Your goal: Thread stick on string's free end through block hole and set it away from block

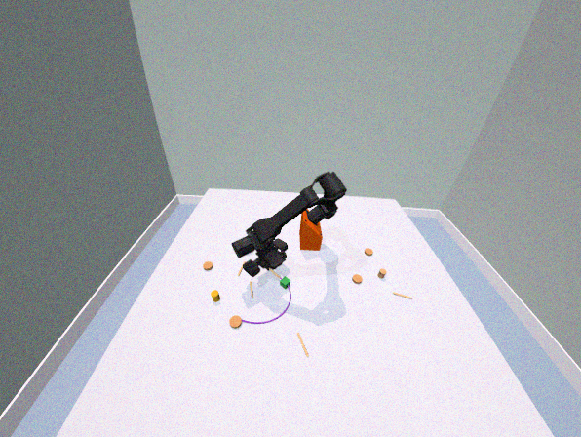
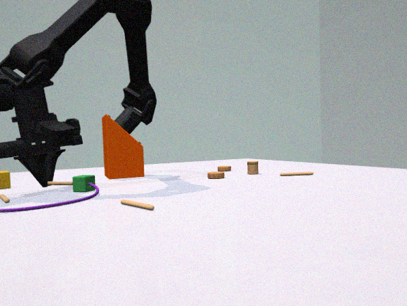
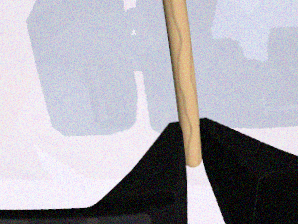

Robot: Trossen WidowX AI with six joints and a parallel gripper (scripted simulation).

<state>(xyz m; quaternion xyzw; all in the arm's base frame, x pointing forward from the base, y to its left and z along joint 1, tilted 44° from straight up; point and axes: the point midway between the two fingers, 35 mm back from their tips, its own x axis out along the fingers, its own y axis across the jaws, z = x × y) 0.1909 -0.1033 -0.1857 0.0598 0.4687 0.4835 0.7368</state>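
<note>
Now: the green block 70 mm ahead of my gripper tip, 60 mm to the left of it and 10 mm above it. Also, from my gripper tip: yellow cylinder: 120 mm ahead, 200 mm to the right, 10 mm above; yellow cube: 120 mm behind, 90 mm to the right, 10 mm above; thin wooden stick: 30 mm ahead, 30 mm to the left, 10 mm above.
</note>
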